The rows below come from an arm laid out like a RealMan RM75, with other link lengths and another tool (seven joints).
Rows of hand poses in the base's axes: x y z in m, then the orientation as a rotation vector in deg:
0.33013 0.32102 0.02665 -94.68 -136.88 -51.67
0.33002 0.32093 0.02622 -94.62 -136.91 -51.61
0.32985 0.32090 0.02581 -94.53 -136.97 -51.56
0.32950 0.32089 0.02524 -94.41 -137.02 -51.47
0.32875 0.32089 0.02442 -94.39 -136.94 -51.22
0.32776 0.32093 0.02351 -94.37 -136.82 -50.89
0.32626 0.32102 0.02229 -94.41 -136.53 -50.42
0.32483 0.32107 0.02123 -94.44 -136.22 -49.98
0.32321 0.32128 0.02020 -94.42 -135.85 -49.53
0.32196 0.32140 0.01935 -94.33 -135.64 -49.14
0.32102 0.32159 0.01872 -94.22 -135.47 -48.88
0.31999 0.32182 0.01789 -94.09 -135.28 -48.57
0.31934 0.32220 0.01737 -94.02 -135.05 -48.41
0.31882 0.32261 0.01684 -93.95 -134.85 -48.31
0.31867 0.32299 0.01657 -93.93 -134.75 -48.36
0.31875 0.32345 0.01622 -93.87 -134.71 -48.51
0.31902 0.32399 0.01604 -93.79 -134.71 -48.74
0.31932 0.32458 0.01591 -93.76 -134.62 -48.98
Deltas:
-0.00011 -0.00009 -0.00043 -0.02 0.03 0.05
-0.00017 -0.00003 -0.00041 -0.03 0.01 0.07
-0.00035 -0.00001 -0.00057 -0.02 0.05 0.10
-0.00075 0.00000 -0.00082 -0.04 0.20 0.03
-0.00099 0.00004 -0.00091 -0.04 0.27 0.04
-0.00150 0.00009 -0.00122 -0.01 0.45 -0.01
-0.00143 0.00005 -0.00106 0.02 0.44 -0.01
-0.00162 0.00021 -0.00103 0.06 0.50 0.01
-0.00125 0.00012 -0.00085 0.01 0.38 0.08
-0.00094 0.00019 -0.00063 0.04 0.28 0.08
-0.00103 0.00023 -0.00083 0.04 0.33 0.10
-0.00065 0.00038 -0.00052 0.10 0.25 0.03
-0.00052 0.00041 -0.00053 0.11 0.20 0.03
-0.00015 0.00038 -0.00027 0.09 0.04 -0.01
0.00008 0.00046 -0.00035 0.10 -0.05 0.02
0.00027 0.00054 -0.00018 0.11 -0.12 0.02
0.00030 0.00059 -0.00013 0.15 -0.07 -0.02

